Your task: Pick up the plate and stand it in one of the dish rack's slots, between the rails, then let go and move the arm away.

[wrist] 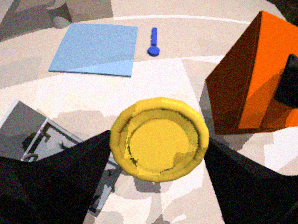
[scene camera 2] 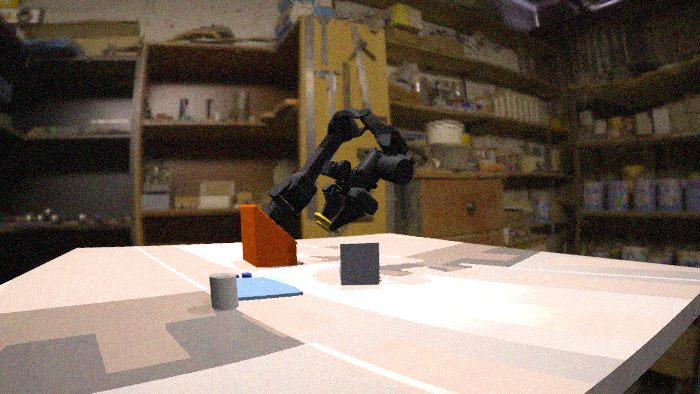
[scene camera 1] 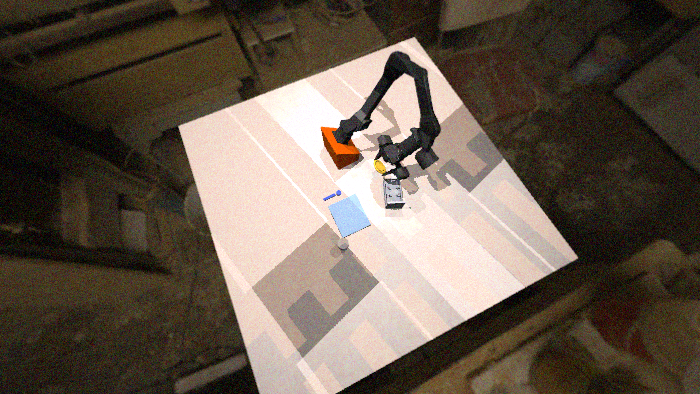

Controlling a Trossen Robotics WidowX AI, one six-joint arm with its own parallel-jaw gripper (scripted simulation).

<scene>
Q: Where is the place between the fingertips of my gripper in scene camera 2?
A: At 324, 227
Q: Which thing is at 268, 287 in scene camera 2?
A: A light blue mat.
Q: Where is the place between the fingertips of my gripper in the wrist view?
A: At 158, 139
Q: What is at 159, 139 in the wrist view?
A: A yellow plate.
</scene>
